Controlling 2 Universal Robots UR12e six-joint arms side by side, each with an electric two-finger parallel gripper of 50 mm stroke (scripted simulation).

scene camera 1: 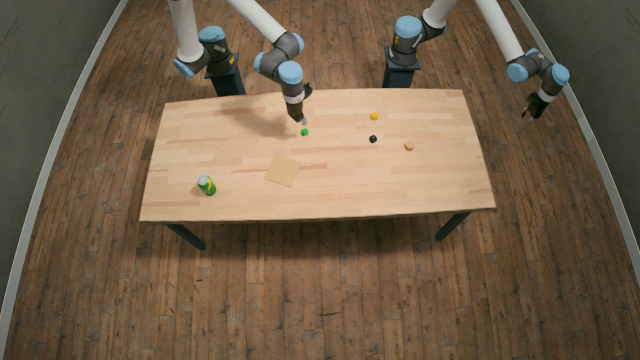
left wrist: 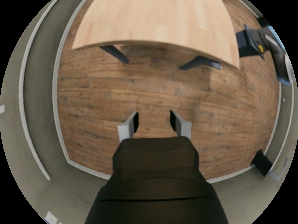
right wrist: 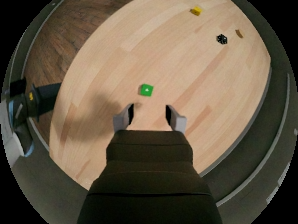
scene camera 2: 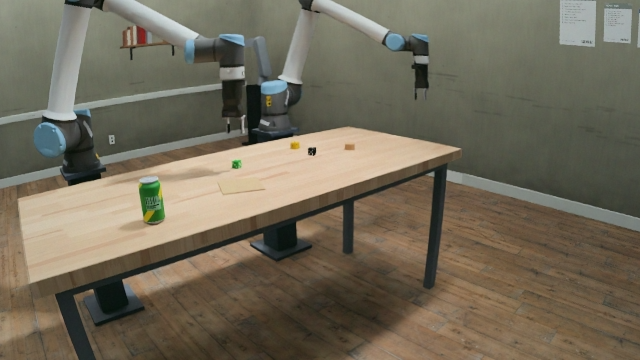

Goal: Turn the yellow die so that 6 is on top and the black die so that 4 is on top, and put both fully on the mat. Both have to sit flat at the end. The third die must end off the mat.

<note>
In view: the left gripper [left wrist: 154,117], the right gripper [scene camera 2: 235,132] and a tan mat [scene camera 1: 282,170].
The right gripper is seen too in the right wrist view [right wrist: 149,110]. The left wrist view does not show the tan mat: it is out of frame.
</note>
